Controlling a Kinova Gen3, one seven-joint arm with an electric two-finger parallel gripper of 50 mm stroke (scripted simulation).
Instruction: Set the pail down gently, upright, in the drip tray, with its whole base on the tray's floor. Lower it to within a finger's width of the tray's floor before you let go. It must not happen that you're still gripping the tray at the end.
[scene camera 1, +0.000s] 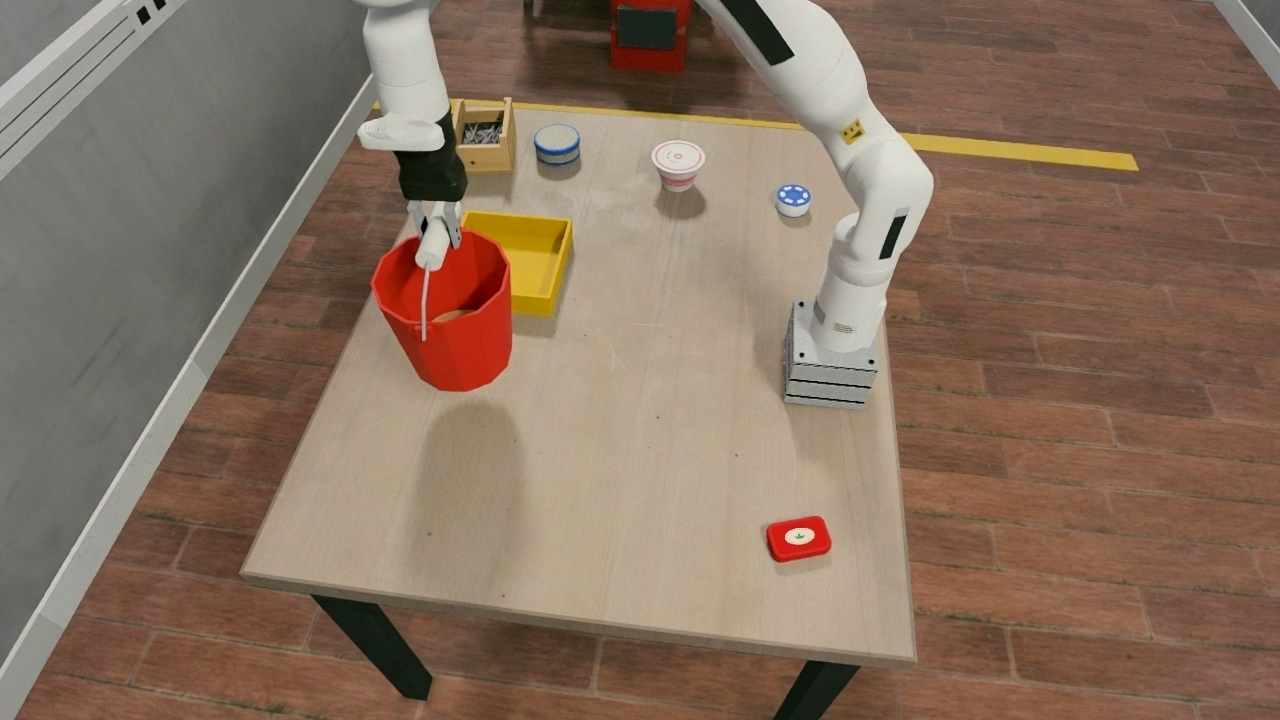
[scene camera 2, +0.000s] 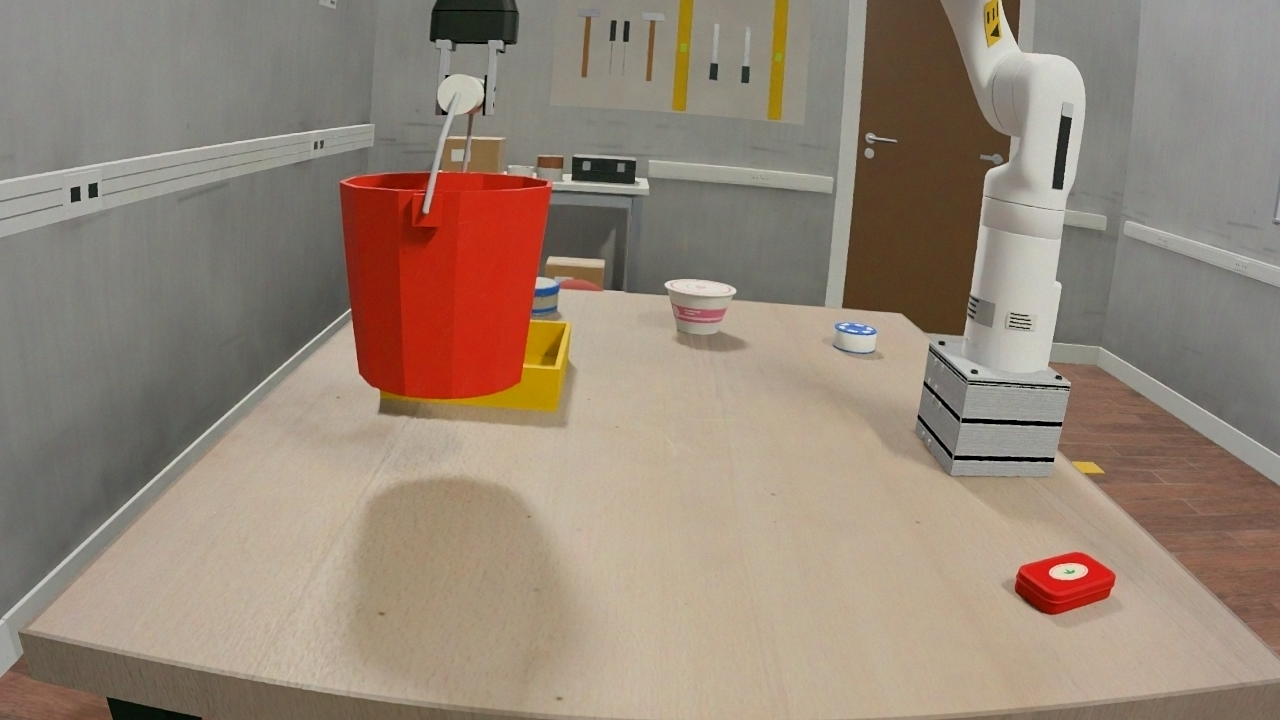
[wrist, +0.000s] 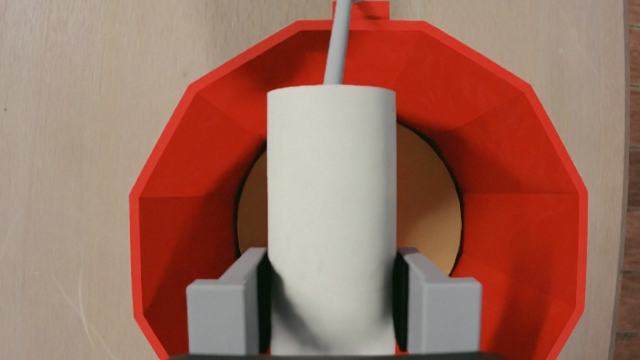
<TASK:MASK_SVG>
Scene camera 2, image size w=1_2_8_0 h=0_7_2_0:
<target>my gripper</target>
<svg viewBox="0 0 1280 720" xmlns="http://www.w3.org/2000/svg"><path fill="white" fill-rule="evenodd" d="M436 96L435 115L447 115L448 112L441 108ZM437 0L431 13L429 38L431 42L436 43L435 49L440 50L437 94L441 83L451 76L449 75L451 52L456 52L457 44L488 44L488 69L484 79L482 115L493 116L498 52L505 53L506 45L514 45L518 41L520 14L516 1Z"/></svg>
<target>red pail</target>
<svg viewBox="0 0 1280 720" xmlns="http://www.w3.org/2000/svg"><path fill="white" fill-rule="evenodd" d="M463 74L449 76L441 83L438 89L438 102L442 109L448 112L437 144L431 172L358 176L339 182L347 276L359 374L371 387L395 395L422 399L474 398L507 390L520 383L541 255L540 251L553 181L528 176L466 173L473 134L474 113L483 110L484 80ZM469 114L461 172L438 172L444 143L453 116Z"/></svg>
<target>yellow drip tray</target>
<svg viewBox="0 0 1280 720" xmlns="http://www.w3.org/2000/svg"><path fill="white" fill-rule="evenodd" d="M572 323L530 320L521 381L512 388L500 393L464 399L421 399L399 396L380 390L380 398L557 411L557 402L559 402L568 363Z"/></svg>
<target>small blue-and-white disc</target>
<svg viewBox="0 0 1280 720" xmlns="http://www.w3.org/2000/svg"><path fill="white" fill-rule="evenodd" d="M835 324L833 347L856 354L874 352L877 335L876 329L857 323Z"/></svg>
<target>blue-banded round tin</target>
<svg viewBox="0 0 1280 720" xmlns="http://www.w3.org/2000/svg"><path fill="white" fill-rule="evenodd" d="M537 277L531 316L556 313L558 311L560 283L554 279Z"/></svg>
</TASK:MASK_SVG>
